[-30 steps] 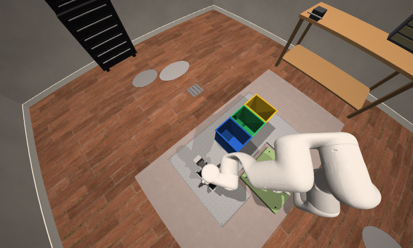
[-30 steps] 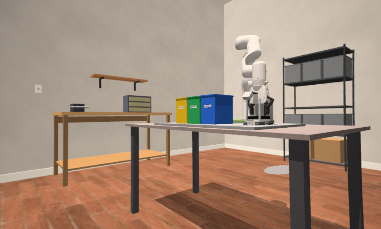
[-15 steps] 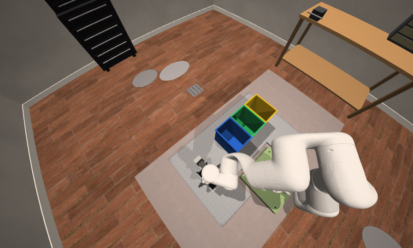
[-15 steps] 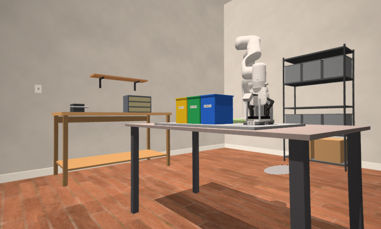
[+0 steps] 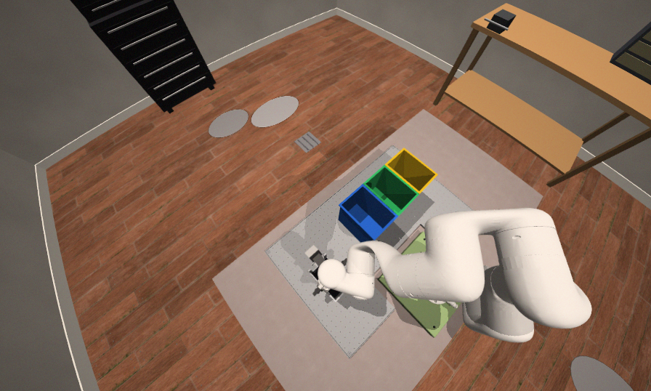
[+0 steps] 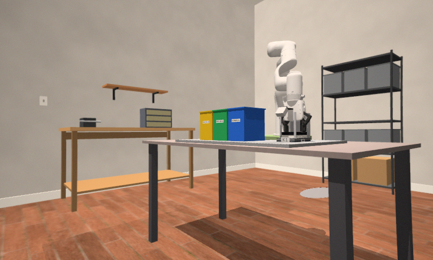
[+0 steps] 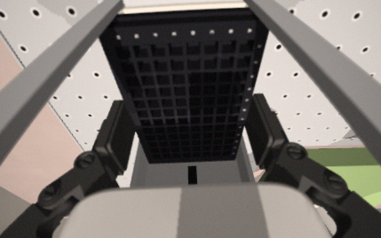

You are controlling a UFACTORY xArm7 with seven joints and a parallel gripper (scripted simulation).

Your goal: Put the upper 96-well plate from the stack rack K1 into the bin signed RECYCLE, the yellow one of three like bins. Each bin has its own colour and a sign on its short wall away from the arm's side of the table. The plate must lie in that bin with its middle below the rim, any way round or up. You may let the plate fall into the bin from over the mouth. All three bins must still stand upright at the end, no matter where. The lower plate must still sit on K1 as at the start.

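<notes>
The black 96-well plate lies 10 mm below my hand. The rest, counted from my hand: green bin 390 mm to the right, 60 mm ahead, 40 mm above; white plate 20 mm below; blue bin 260 mm to the right, 70 mm ahead, 40 mm above.
</notes>
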